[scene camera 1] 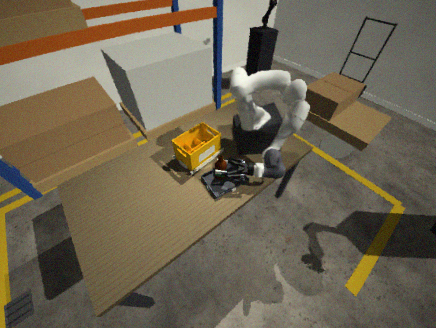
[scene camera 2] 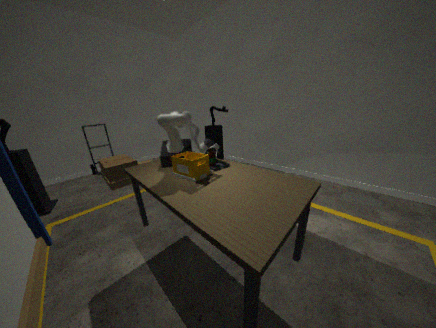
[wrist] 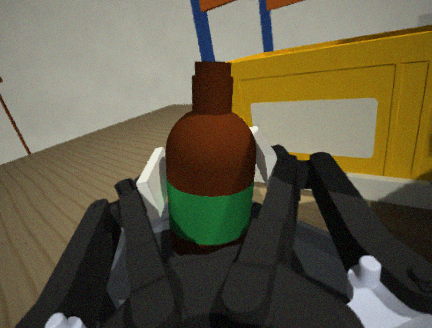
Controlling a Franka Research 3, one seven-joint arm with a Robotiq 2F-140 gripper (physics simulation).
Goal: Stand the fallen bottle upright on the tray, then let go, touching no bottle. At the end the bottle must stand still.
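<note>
A brown bottle (scene camera 1: 220, 163) (wrist: 210, 150) with a green label stands about upright over the dark tray (scene camera 1: 215, 194), neck up. My gripper (scene camera 1: 218, 172) (wrist: 209, 152) reaches in from the side, low over the tray, and is shut on the bottle, one white fingertip pad on each side of it. The bottle's foot is hidden behind the gripper in the wrist view, so I cannot tell whether it touches the tray. In the scene camera 2 view the bottle is small and partly hidden behind the crate.
A yellow crate (scene camera 1: 190, 157) (scene camera 2: 184, 169) (wrist: 320, 75) with orange-brown things inside stands on the wooden table (scene camera 1: 145, 210) (scene camera 2: 240, 200), close beside the tray. The arm's dark base (scene camera 1: 250, 138) is at the table's back. The table's long edge runs close past the tray.
</note>
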